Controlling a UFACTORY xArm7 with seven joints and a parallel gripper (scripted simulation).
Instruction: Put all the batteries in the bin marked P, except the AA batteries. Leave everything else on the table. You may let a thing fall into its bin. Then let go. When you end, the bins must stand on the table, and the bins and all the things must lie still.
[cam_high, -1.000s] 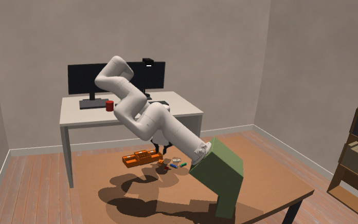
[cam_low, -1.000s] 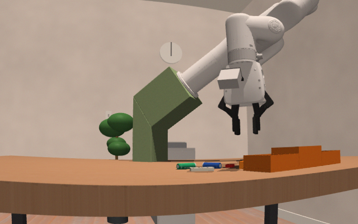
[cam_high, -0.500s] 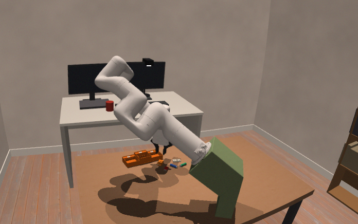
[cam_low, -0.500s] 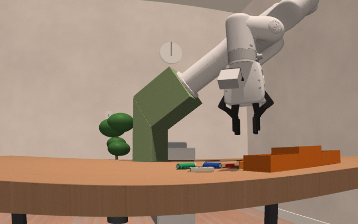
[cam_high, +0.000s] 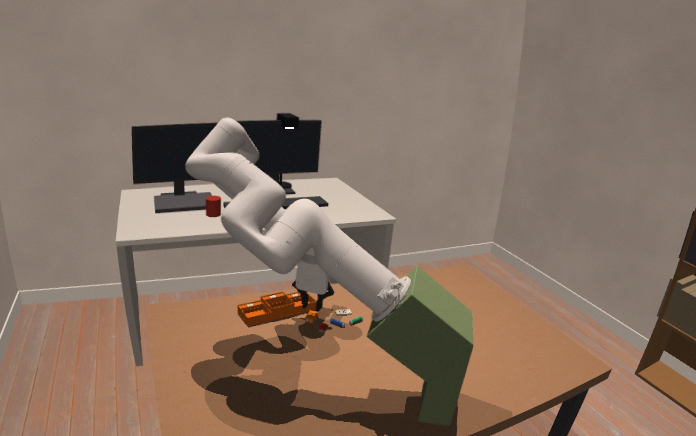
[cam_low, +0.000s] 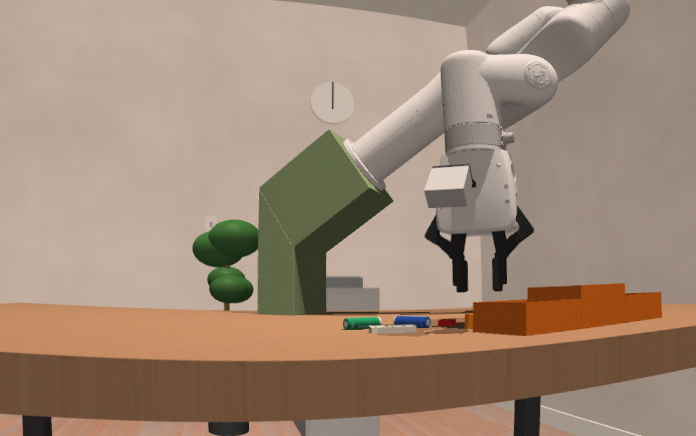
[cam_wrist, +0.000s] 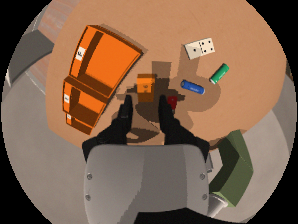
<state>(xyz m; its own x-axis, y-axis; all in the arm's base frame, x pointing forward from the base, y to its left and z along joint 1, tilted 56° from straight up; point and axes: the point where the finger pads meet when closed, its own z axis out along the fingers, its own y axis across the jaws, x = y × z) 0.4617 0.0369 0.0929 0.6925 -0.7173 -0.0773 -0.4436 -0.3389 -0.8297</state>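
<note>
The orange block-shaped battery is 5 cm below my hand and 1 cm behind it. Also, from my hand: blue battery: 8 cm to the right, 6 cm below, 4 cm behind; small red battery: 6 cm below, 6 cm behind, 2 cm to the right; flat white piece: 12 cm to the right, 6 cm below, 2 cm ahead.
</note>
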